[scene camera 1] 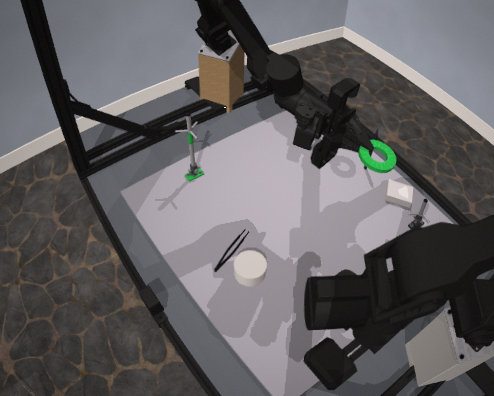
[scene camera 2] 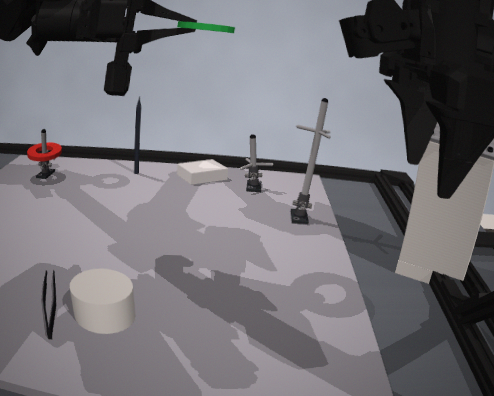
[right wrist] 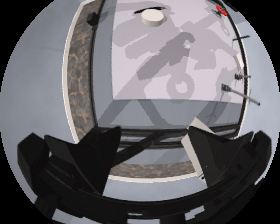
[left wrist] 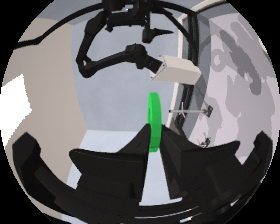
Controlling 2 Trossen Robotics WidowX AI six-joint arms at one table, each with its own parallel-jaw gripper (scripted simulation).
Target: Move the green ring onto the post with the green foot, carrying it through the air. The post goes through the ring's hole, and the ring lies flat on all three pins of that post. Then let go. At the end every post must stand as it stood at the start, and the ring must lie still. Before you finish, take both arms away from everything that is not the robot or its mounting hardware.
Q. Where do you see a green ring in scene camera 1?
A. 381,167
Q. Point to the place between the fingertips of my left gripper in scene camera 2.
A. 196,25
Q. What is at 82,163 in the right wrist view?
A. My right gripper.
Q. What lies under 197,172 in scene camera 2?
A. A white block.
